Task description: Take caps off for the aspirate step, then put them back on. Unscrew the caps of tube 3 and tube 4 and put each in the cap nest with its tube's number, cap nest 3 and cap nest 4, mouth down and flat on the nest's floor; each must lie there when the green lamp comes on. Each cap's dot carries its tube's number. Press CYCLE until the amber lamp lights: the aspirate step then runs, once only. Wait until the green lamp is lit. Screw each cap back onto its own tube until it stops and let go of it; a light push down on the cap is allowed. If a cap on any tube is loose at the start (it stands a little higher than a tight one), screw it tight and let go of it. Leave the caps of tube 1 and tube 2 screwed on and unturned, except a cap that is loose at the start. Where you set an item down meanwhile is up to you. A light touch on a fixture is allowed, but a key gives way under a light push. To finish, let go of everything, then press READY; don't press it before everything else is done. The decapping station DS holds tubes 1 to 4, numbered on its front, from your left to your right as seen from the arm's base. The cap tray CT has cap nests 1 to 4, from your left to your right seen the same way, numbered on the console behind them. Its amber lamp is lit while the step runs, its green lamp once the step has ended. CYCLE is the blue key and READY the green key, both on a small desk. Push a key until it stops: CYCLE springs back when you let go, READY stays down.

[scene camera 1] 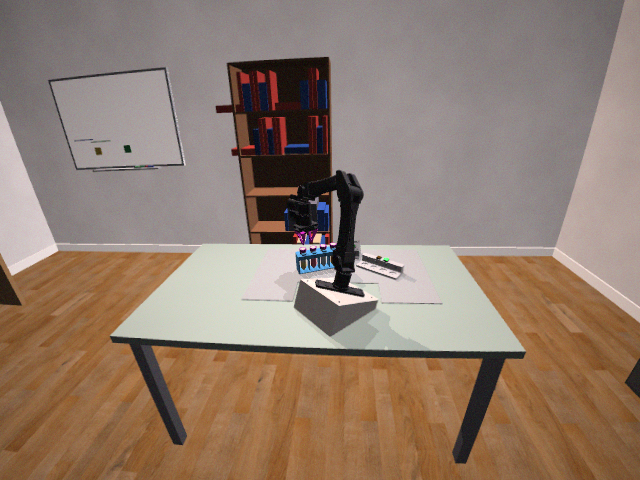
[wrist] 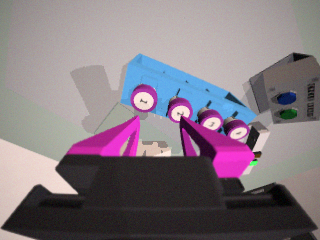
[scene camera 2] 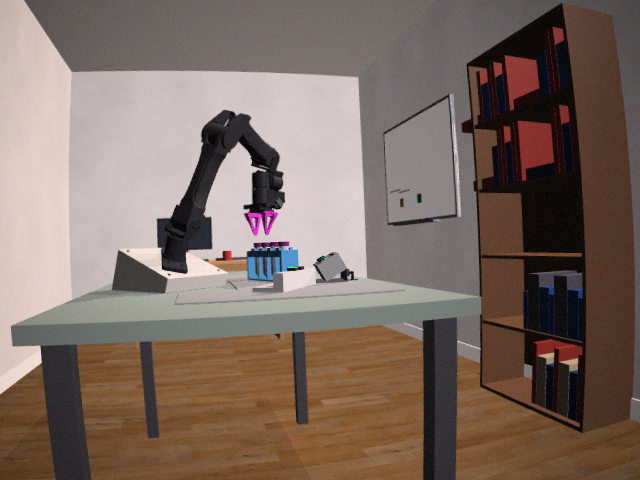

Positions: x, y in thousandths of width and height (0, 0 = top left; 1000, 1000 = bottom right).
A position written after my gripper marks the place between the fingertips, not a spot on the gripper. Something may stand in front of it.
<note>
I see my gripper (scene camera 2: 409, 491) and a grey mat (scene camera 1: 648, 597).
My gripper is seen too in the wrist view (wrist: 498, 502). The grey mat also shows in the wrist view (wrist: 230, 273).
</note>
